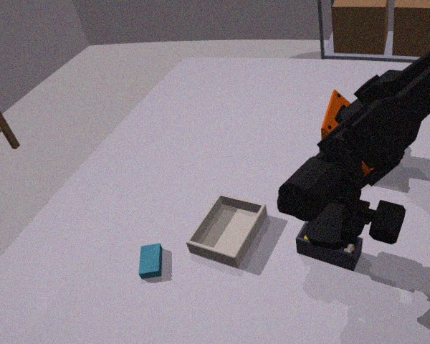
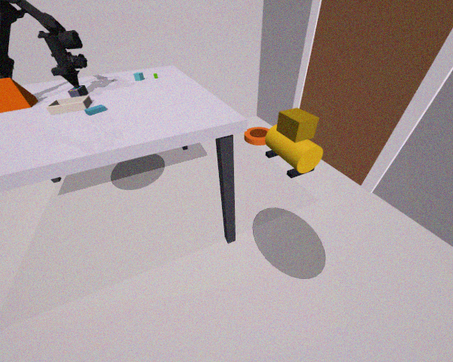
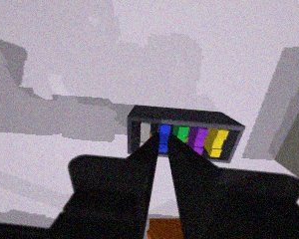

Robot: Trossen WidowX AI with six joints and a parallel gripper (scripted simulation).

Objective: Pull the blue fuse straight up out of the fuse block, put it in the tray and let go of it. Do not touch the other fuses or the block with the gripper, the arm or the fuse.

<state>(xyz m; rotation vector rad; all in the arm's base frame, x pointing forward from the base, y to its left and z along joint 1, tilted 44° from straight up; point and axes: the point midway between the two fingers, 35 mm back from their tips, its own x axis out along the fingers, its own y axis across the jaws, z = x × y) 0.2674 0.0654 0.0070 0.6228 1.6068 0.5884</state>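
Right now my gripper tip is 10 mm above the blue fuse. From my gripper tip the other things lie so: beige tray: 10 mm ahead, 210 mm to the right, 30 mm below.
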